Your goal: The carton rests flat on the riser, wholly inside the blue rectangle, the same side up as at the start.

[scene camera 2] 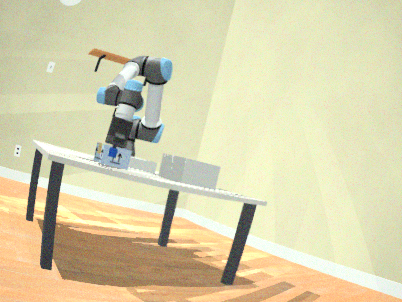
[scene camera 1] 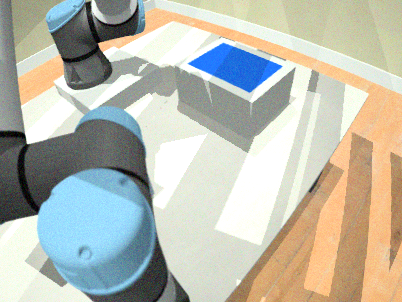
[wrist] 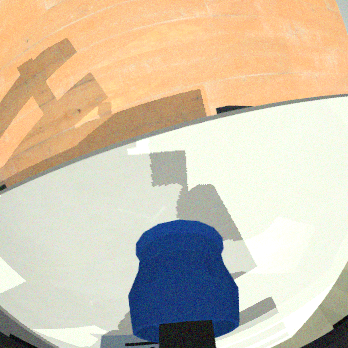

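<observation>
The light blue carton with black arrow marks stands on the white table, near its left end. In scene camera 1 my arm hides it. My blue suction cup hangs low beside the carton's near face. In the wrist view its tip shows only bare table beyond it, and nothing sits on it. The grey riser stands further right, apart from the carton. The blue rectangle on its top is bare.
My arm's elbow fills the lower left of scene camera 1. The arm's base stands on a low white plinth behind the riser's left side. The table edge runs close ahead of the cup, with wood floor beyond.
</observation>
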